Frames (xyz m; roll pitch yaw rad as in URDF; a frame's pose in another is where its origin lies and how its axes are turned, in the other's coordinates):
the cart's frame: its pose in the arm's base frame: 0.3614 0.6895 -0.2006 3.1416 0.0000 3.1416
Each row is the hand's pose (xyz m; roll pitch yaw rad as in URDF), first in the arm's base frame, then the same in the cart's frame.
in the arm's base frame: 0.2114 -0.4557 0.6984 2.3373 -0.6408 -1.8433
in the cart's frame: 0.1500 -1.1452 -0.8990 -0.8043 0.6408 -1.2983
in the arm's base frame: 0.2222 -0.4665 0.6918 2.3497 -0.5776 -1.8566
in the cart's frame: 0.1392 -1.1560 -0.8924 -0.7919 0.5776 -1.2850
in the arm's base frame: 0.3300 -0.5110 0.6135 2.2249 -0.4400 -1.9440
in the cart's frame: 0.0314 -1.2005 -0.8141 -0.9167 0.4400 -1.1976
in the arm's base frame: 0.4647 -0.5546 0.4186 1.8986 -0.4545 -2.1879
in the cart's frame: -0.1033 -1.2441 -0.6192 -1.2430 0.4545 -0.9537
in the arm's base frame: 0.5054 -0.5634 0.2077 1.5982 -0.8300 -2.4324
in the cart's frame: -0.1440 -1.2529 -0.4083 -1.5434 0.8300 -0.7092
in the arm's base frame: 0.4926 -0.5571 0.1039 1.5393 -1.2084 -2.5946
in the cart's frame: -0.1312 -1.2466 -0.3045 -1.6023 1.2084 -0.5470
